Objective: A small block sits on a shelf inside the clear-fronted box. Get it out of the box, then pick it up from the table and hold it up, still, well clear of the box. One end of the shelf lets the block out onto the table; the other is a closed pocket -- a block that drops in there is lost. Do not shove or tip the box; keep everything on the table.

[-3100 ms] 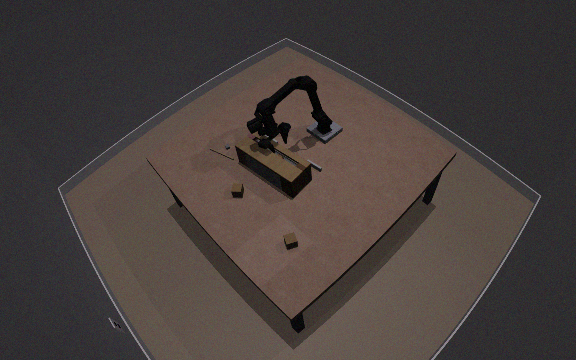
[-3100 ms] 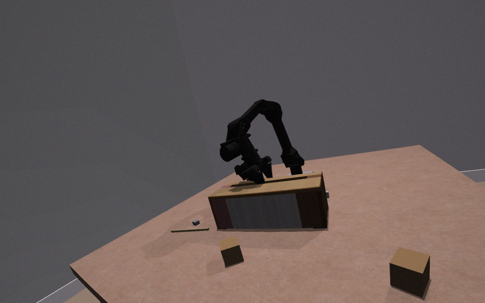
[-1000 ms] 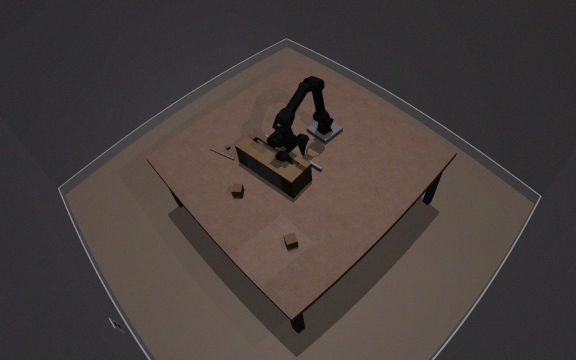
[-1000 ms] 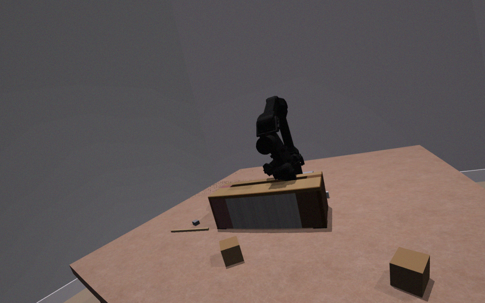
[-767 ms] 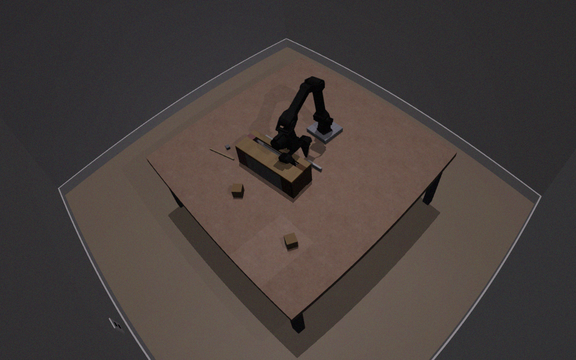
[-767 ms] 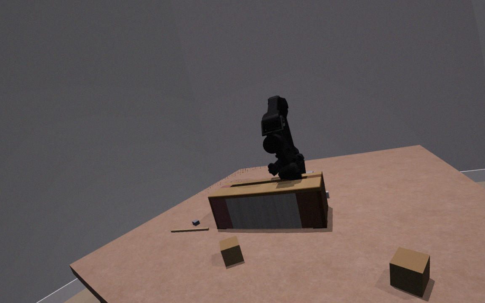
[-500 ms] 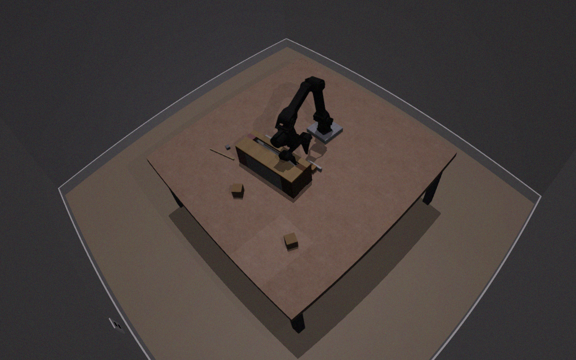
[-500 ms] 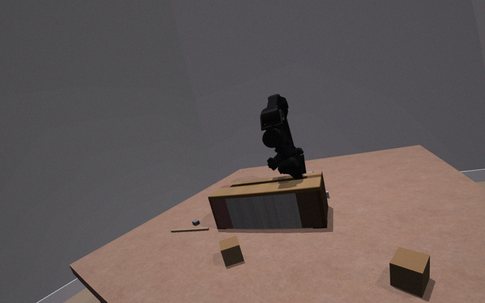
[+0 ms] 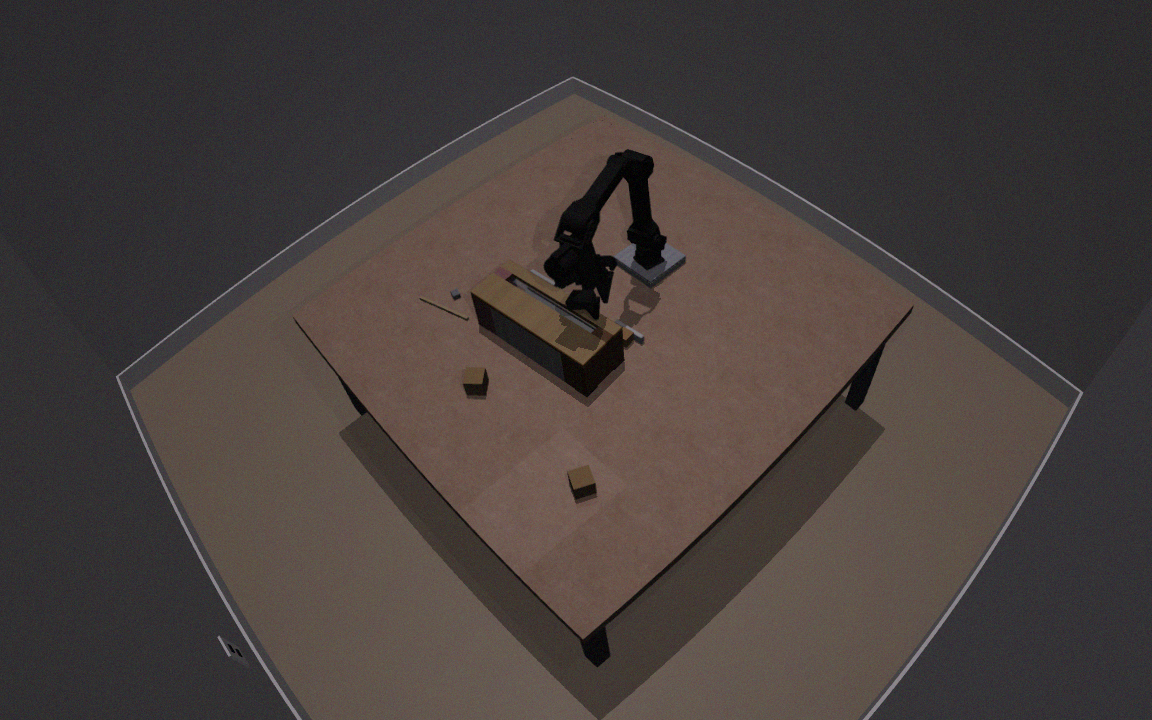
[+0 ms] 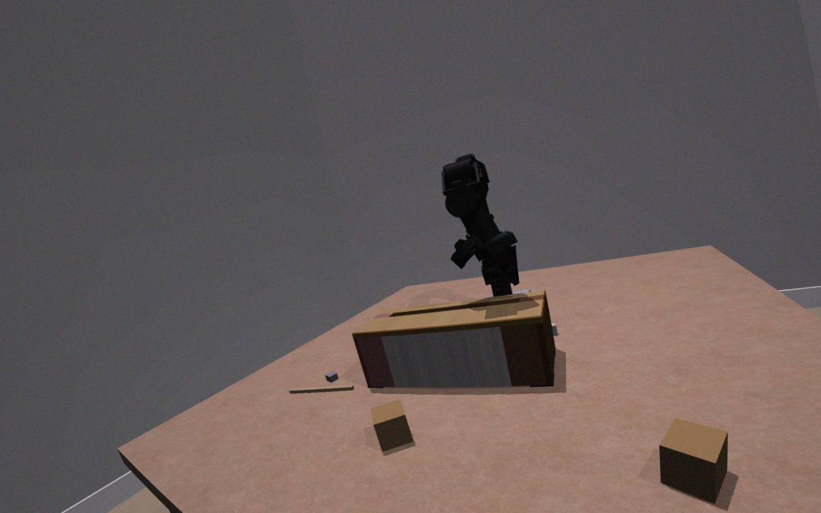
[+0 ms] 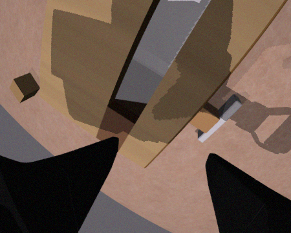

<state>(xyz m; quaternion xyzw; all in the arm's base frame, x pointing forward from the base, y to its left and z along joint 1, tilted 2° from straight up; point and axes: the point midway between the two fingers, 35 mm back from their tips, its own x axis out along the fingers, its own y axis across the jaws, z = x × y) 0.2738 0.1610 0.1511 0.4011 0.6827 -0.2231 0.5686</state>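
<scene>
Right now the tan block is 6 cm behind my gripper tip, 1 cm to the left of it and 14 cm below it. From my gripper tip the other things lie so: wooden box: 6 cm ahead, 12 cm to the right, 9 cm below; thin stick: 27 cm ahead, 39 cm to the right, 15 cm below; grey piece: 22 cm ahead, 41 cm to the right, 14 cm below.
</scene>
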